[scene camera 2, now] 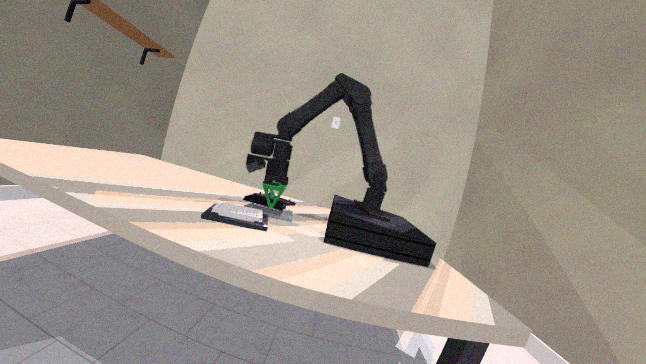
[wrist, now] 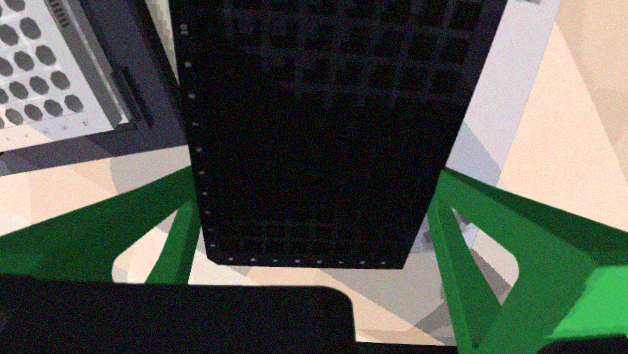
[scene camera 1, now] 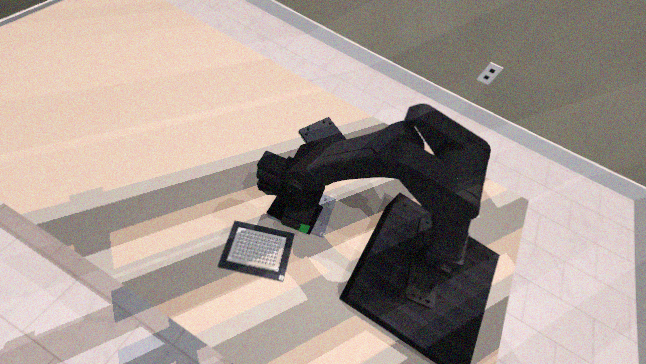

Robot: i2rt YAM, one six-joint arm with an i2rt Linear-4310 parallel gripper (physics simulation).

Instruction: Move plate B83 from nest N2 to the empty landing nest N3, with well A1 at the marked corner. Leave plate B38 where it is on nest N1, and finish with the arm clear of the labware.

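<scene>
My gripper (scene camera 1: 298, 220) (scene camera 2: 272, 197) (wrist: 314, 177) has green fingers and is shut on the long sides of plate B83 (scene camera 1: 283, 209) (scene camera 2: 259, 198) (wrist: 316, 132), a black well plate. It holds the plate level, a little above the light grey nest N2 (scene camera 1: 326, 216) (scene camera 2: 283, 216) (wrist: 499, 88), which shows past the plate's right side in the wrist view. Plate B38 (scene camera 1: 257, 248) (scene camera 2: 234, 209) (wrist: 34, 66), white with dark wells, sits on the black nest N1 (scene camera 1: 224, 261) (scene camera 2: 228, 220) (wrist: 149, 109) just to the left. A dark grey flat nest (scene camera 1: 319, 129) lies behind the arm.
The arm's black base block (scene camera 1: 420, 280) (scene camera 2: 379, 230) stands to the right of the nests. The table's front edge (scene camera 2: 270, 289) curves past in scene camera 2. A wall shelf (scene camera 2: 126, 29) hangs far behind.
</scene>
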